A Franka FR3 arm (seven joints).
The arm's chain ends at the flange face. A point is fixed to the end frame.
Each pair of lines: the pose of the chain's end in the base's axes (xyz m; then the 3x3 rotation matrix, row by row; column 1 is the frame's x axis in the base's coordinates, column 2 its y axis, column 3 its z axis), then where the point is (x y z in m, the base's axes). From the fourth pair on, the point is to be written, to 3 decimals.
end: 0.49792 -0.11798 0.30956; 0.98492 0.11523 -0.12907; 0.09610 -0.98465 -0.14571; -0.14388 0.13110 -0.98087
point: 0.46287 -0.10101 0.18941
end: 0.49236 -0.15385 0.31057; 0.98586 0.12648 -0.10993; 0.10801 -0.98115 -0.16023; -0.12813 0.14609 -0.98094
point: 0.45918 -0.13893 0.18962
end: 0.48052 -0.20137 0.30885; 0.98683 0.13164 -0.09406; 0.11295 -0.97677 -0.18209; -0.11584 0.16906 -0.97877
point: 0.44904 -0.18931 0.18713
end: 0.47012 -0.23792 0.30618; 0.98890 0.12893 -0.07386; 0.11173 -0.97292 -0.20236; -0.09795 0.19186 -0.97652
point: 0.441 -0.228 0.184
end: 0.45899 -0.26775 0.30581; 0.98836 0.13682 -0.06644; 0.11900 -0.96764 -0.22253; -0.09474 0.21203 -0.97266
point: 0.431 -0.261 0.183
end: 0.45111 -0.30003 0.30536; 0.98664 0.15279 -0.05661; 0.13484 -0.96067 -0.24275; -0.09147 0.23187 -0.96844
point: 0.423 -0.296 0.182
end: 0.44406 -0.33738 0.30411; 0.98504 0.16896 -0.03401; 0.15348 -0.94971 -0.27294; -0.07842 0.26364 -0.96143
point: 0.418 -0.338 0.180
